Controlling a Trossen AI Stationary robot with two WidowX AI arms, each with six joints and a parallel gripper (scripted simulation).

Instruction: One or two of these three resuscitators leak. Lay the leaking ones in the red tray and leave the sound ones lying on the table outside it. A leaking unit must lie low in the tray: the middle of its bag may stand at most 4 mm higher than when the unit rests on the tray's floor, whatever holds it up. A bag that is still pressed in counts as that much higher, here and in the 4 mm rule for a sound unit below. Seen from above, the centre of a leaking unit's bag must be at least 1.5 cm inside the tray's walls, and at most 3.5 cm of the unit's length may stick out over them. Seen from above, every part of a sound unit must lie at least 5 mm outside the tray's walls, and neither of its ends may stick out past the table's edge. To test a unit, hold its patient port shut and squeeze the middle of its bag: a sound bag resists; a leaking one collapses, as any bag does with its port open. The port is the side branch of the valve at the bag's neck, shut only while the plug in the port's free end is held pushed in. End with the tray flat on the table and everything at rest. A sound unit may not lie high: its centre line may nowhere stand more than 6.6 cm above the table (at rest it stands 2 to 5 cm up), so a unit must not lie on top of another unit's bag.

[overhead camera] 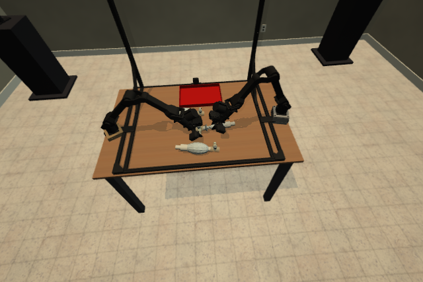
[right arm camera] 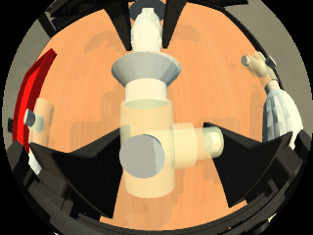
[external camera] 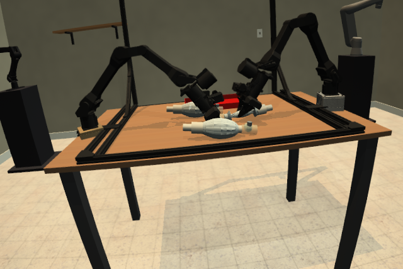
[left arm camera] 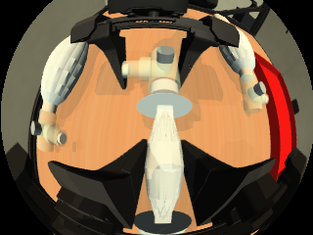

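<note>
Now: the red tray 33 cm behind my left hand, 7 cm to the right of it and 5 cm below it.
</note>
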